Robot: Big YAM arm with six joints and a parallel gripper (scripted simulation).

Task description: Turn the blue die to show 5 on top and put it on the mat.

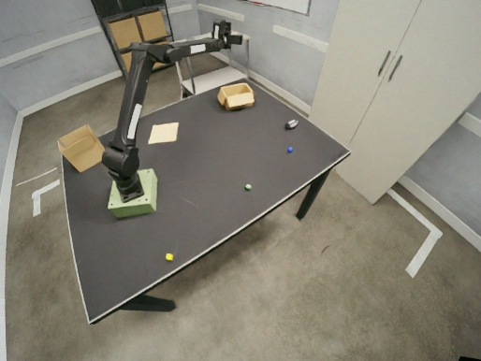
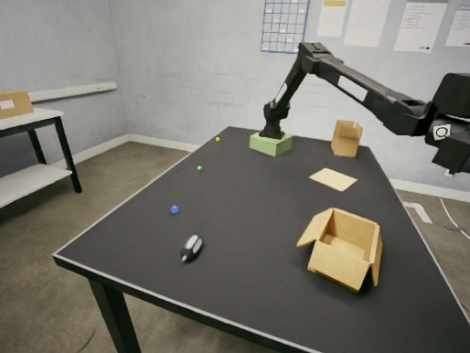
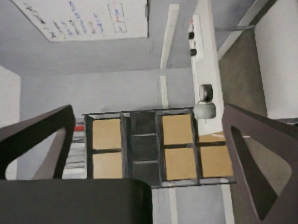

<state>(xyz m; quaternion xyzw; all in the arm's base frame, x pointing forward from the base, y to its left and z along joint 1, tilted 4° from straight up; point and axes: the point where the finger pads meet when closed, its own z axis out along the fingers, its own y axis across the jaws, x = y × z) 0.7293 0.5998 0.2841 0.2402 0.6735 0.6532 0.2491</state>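
Right now the blue die is 6 cm behind my hand, 70 cm to the right of it and 32 cm below it. From my hand the other things lie so: grey-white object 6 cm ahead, 57 cm to the right, 31 cm below; then green die 34 cm behind, 78 cm to the right, 32 cm below; then tan mat 54 cm behind, 27 cm to the right, 32 cm below.
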